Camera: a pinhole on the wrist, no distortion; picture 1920 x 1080 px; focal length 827.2 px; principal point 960.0 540.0 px. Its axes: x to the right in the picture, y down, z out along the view. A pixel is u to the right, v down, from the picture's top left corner.
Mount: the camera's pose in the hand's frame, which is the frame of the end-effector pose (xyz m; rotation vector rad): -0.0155 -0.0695 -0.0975 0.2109 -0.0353 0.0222
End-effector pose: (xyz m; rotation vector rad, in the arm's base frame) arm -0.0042 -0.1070 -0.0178 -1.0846 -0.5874 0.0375
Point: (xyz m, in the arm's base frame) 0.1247 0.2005 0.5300
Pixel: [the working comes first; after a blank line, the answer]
In the camera's frame: 0.4694 -0.1183 0.4891

1753.9 340.0
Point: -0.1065 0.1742 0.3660
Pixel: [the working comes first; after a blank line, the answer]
In the camera's frame: 0.1972 -0.0392 0.5154

1276.5 477.2
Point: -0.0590 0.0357 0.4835
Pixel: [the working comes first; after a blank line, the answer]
In the camera's frame: 0.2389 -0.2106 0.4514

1397.8 154.0
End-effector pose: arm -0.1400 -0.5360 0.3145 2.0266 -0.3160 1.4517
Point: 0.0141 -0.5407 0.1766
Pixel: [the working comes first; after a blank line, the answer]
In the camera's frame: -0.0467 -0.0005 0.2547

808.3 538.4
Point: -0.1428 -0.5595 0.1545
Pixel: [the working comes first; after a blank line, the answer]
In the camera's frame: -0.1298 0.0669 0.1364

172.6 945.8
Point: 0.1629 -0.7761 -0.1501
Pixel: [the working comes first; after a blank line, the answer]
In the camera's frame: -0.3160 0.0683 0.5819

510.7 637.1
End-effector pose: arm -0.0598 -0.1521 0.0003 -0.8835 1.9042 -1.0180
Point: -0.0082 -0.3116 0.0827
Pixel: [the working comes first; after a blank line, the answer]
In the camera's frame: 0.1050 -0.0493 0.1747

1457.1 306.8
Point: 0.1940 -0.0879 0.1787
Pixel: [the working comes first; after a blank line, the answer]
In the camera's frame: -0.2007 -0.0551 0.2563

312.0 362.0
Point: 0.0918 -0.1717 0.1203
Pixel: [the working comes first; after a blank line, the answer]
In the camera's frame: -0.0675 -0.0319 0.2054

688.2 411.4
